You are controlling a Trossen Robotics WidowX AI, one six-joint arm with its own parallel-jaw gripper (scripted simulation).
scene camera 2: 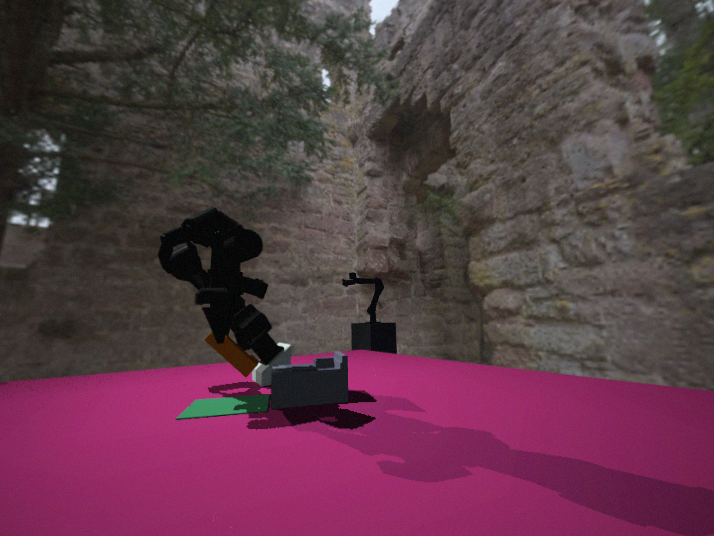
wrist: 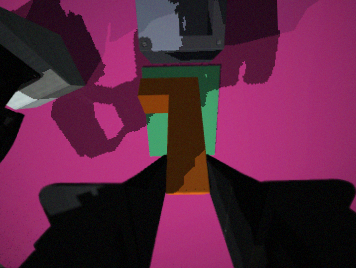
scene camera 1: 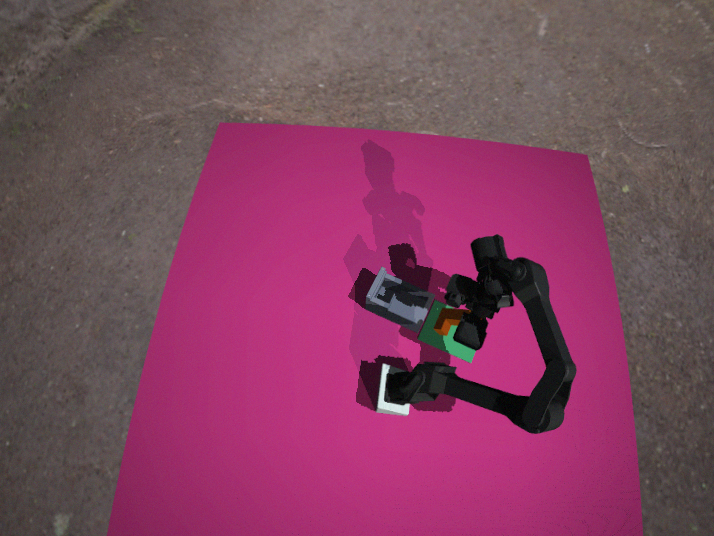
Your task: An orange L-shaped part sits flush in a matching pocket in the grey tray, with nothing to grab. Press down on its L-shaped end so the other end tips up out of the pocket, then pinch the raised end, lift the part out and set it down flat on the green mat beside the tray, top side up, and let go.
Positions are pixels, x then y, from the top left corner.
Labels:
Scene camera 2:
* my gripper: 221,343
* orange L-shaped part: 229,349, held by my gripper
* green mat: 200,408

